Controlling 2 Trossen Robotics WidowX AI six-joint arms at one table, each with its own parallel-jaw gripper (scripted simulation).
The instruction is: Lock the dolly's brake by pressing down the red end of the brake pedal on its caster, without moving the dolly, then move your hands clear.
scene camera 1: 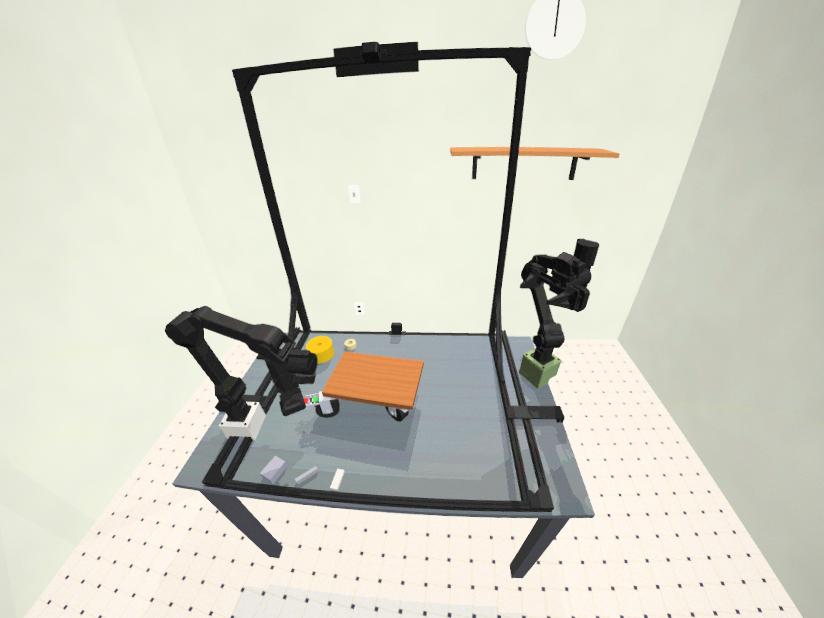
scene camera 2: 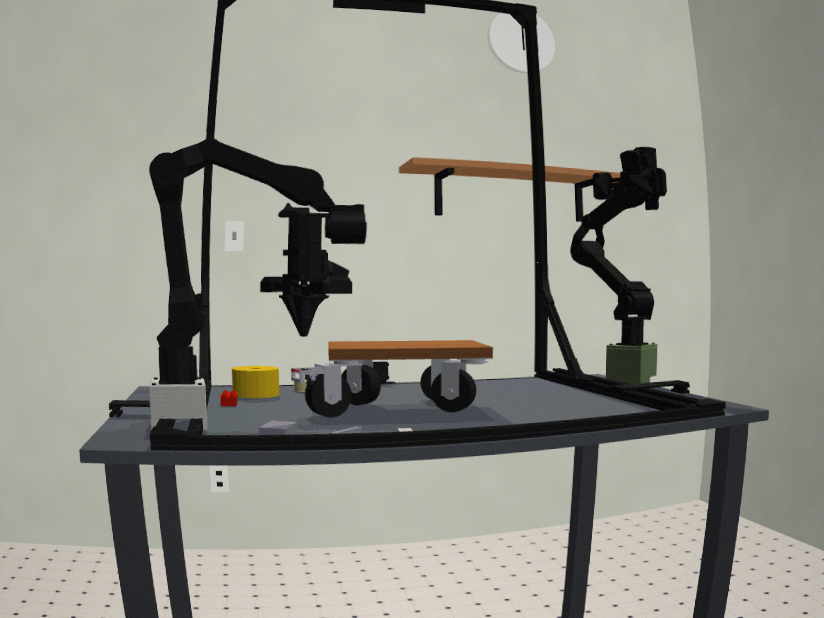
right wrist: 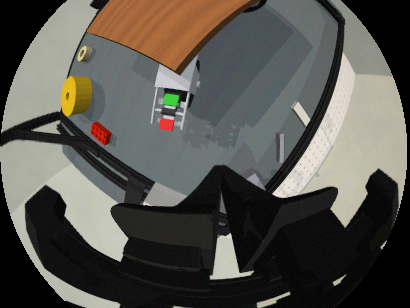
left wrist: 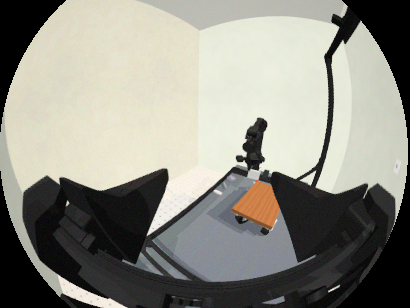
Labels:
My left gripper shows in scene camera 1, in scene camera 2 and in the left wrist view [221,176]; in the right wrist view it is out of frame. One and the same spot on my left gripper: [scene camera 1: 569,299] is [scene camera 2: 649,183].

